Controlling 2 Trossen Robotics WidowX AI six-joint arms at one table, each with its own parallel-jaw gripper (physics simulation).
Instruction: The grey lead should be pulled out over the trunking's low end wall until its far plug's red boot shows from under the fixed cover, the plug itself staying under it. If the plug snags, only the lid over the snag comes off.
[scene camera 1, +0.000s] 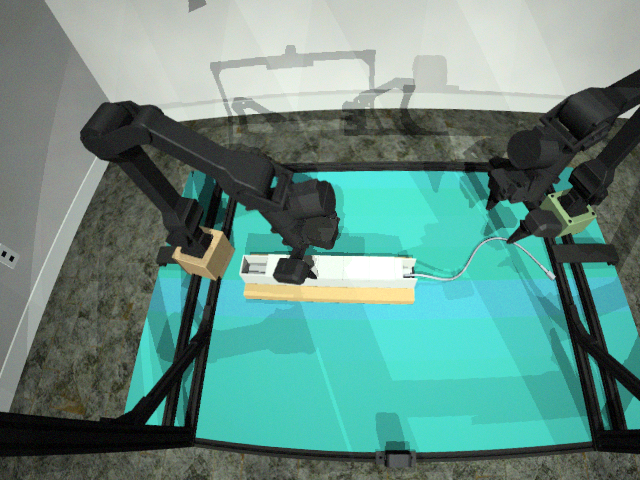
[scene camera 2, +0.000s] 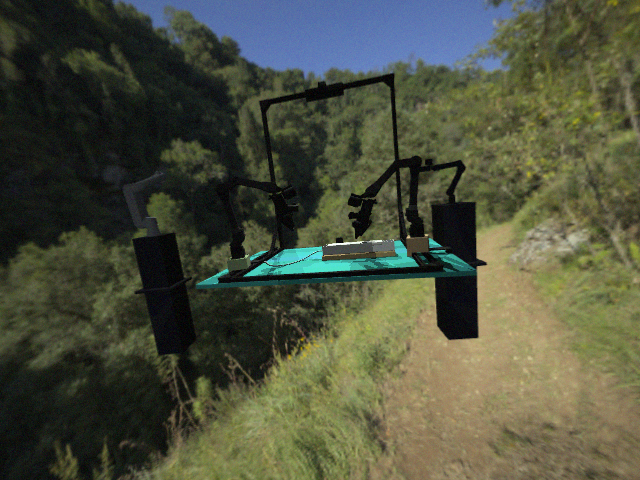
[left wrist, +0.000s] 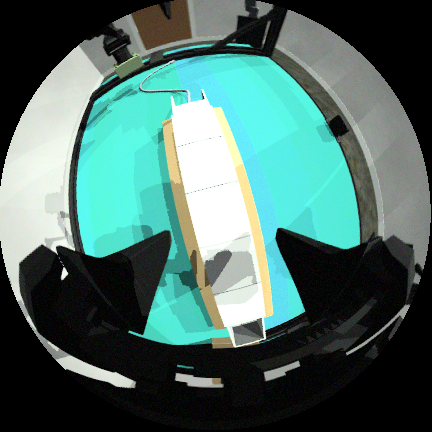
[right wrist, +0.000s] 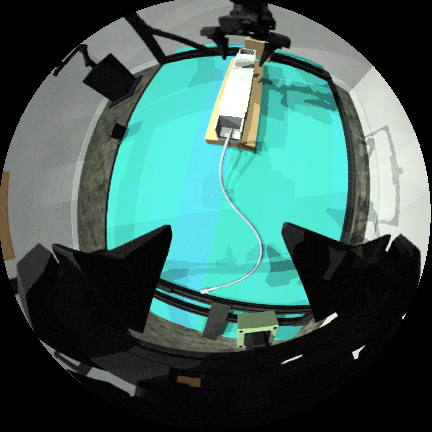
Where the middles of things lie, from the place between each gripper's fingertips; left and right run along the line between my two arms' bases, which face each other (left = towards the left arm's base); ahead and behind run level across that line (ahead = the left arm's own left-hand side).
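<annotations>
From my right hand, the trunking (scene camera 1: 254, 267) is 35 cm to the left, 1 cm ahead and 15 cm below. Going by its middle, the trunking is nearer to my left hand than to my right hand.
As for my left hand, the trunking is 10 mm to the right of it and 70 mm below it.
</annotations>
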